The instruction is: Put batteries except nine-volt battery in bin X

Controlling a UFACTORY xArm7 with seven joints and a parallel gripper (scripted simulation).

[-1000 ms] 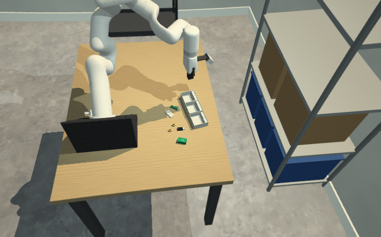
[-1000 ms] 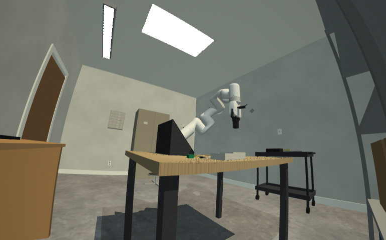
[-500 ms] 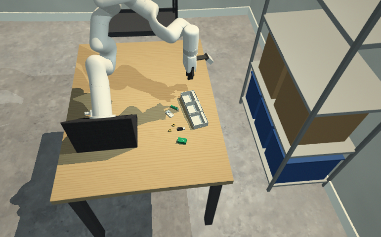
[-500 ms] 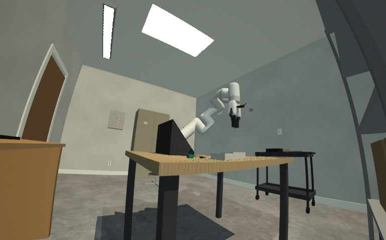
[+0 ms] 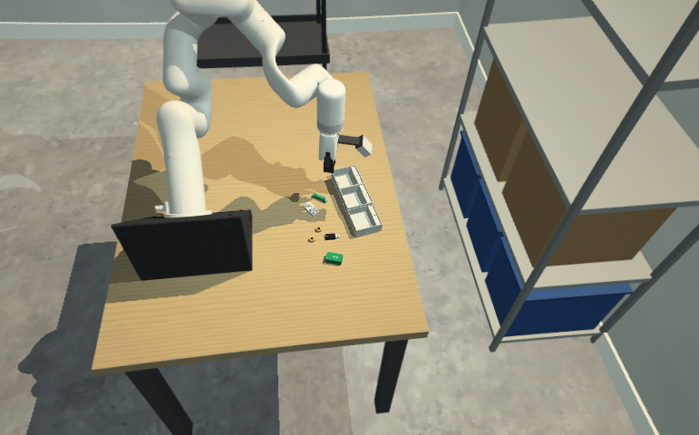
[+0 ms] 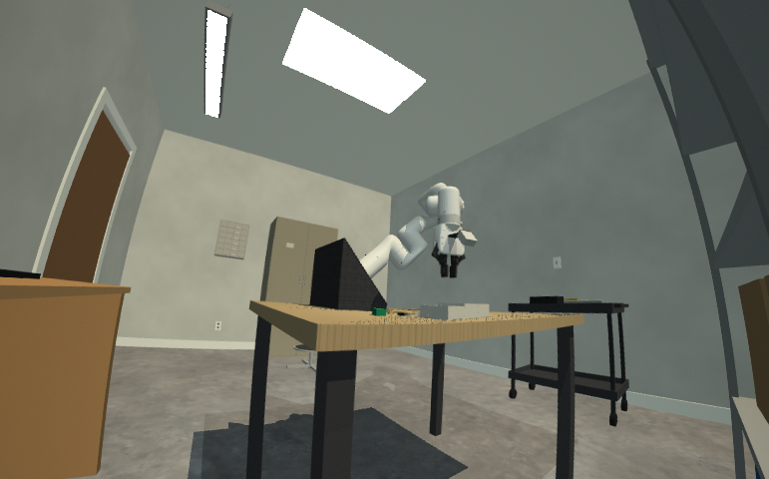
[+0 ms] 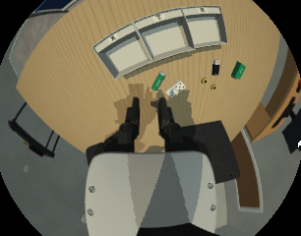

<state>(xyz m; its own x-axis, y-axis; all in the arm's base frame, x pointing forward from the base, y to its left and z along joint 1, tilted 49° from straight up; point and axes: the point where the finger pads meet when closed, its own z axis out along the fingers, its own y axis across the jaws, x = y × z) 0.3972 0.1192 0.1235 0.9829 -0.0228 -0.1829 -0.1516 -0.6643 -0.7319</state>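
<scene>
The green cylindrical battery is 140 mm below my hand, 30 mm behind it and 20 mm to the right of it. Round my hand: white die: 140 mm below, 60 mm to the right, 60 mm behind; then nine-volt battery: 250 mm to the right, 130 mm below; then black USB stick: 170 mm to the right, 140 mm below, 10 mm ahead.
</scene>
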